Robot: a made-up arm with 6 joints. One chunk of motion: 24 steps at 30 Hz.
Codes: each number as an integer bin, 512 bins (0 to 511) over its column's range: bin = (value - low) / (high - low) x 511, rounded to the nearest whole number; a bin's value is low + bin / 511 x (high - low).
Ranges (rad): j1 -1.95..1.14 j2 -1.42..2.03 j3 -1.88..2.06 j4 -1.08..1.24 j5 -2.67..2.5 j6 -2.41..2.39
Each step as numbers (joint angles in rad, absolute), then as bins.
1 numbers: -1.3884 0.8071 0.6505 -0.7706 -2.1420 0.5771
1 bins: 93 330 328 68 52 318
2 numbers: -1.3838 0.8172 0.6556 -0.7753 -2.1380 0.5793
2 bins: 94 331 329 67 53 318
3 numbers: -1.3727 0.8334 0.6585 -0.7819 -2.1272 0.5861
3 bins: 95 334 329 66 54 319
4 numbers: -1.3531 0.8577 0.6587 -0.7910 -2.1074 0.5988
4 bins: 99 337 329 64 56 320
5 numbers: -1.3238 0.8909 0.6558 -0.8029 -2.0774 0.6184
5 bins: 104 342 329 61 59 322
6 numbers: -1.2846 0.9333 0.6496 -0.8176 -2.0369 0.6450
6 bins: 110 349 328 58 63 325
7 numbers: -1.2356 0.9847 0.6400 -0.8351 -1.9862 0.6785
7 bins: 118 356 327 54 68 329
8 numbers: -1.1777 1.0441 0.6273 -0.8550 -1.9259 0.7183
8 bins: 128 365 325 50 74 333
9 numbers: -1.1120 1.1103 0.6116 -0.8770 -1.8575 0.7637
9 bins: 139 375 323 45 80 338
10 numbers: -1.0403 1.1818 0.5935 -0.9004 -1.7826 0.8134
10 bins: 150 385 321 40 88 343
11 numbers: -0.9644 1.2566 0.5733 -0.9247 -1.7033 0.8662
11 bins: 163 396 318 34 96 349
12 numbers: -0.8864 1.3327 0.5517 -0.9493 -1.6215 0.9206
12 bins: 176 408 315 29 104 355
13 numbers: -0.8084 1.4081 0.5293 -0.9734 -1.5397 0.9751
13 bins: 189 419 312 23 112 360
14 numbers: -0.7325 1.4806 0.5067 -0.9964 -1.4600 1.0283
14 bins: 201 430 310 18 120 366
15 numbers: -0.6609 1.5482 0.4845 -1.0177 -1.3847 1.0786
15 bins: 213 440 307 14 127 371
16 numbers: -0.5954 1.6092 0.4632 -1.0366 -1.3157 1.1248
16 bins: 224 449 304 10 134 376
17 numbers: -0.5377 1.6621 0.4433 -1.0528 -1.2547 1.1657
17 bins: 234 457 301 6 140 381
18 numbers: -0.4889 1.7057 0.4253 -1.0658 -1.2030 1.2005
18 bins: 242 463 299 3 145 384
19 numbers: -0.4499 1.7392 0.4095 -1.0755 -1.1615 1.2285
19 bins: 248 468 297 1 149 387
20 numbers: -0.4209 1.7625 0.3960 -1.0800 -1.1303 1.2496
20 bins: 253 471 295 0 152 390
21 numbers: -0.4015 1.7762 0.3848 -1.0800 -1.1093 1.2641
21 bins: 256 473 294 0 154 391
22 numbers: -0.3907 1.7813 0.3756 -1.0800 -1.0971 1.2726
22 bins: 258 474 293 0 155 392
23 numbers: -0.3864 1.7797 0.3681 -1.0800 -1.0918 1.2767
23 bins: 259 474 292 0 156 392
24 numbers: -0.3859 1.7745 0.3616 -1.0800 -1.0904 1.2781
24 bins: 259 473 291 0 156 393
